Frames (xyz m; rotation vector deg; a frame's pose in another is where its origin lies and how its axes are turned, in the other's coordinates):
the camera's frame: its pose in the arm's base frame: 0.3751 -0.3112 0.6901 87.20 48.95 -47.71
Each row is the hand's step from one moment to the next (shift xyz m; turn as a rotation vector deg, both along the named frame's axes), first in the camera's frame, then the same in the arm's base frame.
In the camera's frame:
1: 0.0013 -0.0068 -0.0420 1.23 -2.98 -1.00
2: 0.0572 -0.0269 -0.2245 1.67 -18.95 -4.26
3: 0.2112 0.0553 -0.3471 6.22 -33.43 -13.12
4: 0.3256 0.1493 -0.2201 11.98 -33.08 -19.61
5: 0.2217 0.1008 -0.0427 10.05 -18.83 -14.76
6: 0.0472 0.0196 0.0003 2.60 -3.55 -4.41
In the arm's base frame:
1: -0.0034 0.0424 0.0000 -1.96 1.35 -2.39
2: 0.0146 0.2294 -0.0394 -15.55 6.06 -10.07
3: 0.1666 0.3543 -0.1218 -25.59 16.49 -20.04
4: 0.2983 0.2275 -0.1898 -22.19 23.30 -24.22
5: 0.1974 0.0485 -0.1408 -10.90 17.06 -16.23
6: 0.0400 0.0012 -0.0318 -1.64 4.88 -3.51

